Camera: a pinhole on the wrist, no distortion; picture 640 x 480 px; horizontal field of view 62.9 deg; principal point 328.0 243.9 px. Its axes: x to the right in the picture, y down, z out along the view. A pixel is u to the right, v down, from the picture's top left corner.
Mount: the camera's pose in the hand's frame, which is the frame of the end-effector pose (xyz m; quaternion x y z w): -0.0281 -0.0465 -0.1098 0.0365 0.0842 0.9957 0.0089
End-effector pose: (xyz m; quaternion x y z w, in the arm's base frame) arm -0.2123 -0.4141 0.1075 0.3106 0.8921 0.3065 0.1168
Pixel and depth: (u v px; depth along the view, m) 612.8 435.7 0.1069
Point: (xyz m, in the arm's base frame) -0.1804 -0.5012 0.0634
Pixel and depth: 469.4 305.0 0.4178
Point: -0.0105 -0.3463 -0.1532
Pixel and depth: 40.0 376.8 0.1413
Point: -0.2759 -0.4000 0.0459
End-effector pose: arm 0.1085 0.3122 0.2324 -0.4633 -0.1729 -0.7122 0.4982
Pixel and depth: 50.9 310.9 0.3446
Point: 0.1722 0.3884 0.5034
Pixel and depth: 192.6 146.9 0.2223
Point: 0.1787 0.3427 0.3144
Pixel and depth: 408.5 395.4 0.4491
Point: 0.2029 0.6453 0.3824
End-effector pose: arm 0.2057 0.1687 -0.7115 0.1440 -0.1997 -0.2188 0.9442
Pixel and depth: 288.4 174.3 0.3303
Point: 0.1514 0.1648 -0.5054
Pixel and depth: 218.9 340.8 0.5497
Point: 0.0954 -0.0215 -0.3064
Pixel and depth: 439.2 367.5 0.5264
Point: -0.0985 0.0685 -0.3881
